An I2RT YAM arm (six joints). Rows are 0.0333 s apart.
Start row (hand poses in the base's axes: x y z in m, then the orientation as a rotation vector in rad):
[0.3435 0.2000 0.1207 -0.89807 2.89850 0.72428]
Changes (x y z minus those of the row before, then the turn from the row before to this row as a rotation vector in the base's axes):
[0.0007 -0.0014 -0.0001 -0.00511 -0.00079 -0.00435]
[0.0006 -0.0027 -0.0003 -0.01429 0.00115 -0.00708]
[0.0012 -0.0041 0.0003 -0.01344 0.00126 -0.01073]
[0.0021 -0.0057 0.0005 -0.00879 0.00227 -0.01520]
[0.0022 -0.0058 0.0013 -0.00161 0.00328 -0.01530]
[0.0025 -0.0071 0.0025 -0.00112 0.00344 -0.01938]
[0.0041 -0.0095 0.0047 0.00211 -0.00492 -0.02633]
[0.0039 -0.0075 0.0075 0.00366 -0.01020 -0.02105]
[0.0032 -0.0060 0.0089 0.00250 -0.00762 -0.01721]
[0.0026 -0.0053 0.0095 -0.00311 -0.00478 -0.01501]
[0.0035 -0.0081 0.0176 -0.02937 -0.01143 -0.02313]
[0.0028 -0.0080 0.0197 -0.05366 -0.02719 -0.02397]
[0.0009 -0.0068 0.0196 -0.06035 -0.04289 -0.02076]
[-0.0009 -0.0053 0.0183 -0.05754 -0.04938 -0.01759]
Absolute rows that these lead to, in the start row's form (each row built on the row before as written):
[0.3442 0.1986 0.1206 -0.89206 2.90202 0.71638]
[0.3448 0.1959 0.1203 -0.88258 2.91347 0.69679]
[0.3460 0.1918 0.1206 -0.86738 2.92518 0.67814]
[0.3481 0.1861 0.1211 -0.84479 2.93584 0.66632]
[0.3503 0.1803 0.1224 -0.82130 2.94302 0.66520]
[0.3528 0.1732 0.1249 -0.79146 2.95070 0.66459]
[0.3569 0.1637 0.1296 -0.75160 2.95006 0.66313]
[0.3608 0.1562 0.1371 -0.72041 2.94246 0.66111]
[0.3640 0.1502 0.1460 -0.69501 2.93694 0.65911]
[0.3666 0.1449 0.1555 -0.67317 2.93647 0.65083]
[0.3701 0.1368 0.1731 -0.64229 2.94421 0.60094]
[0.3729 0.1288 0.1928 -0.61400 2.94737 0.50860]
[0.3738 0.1220 0.2124 -0.59204 2.93482 0.40076]
[0.3729 0.1167 0.2307 -0.57423 2.91082 0.29636]

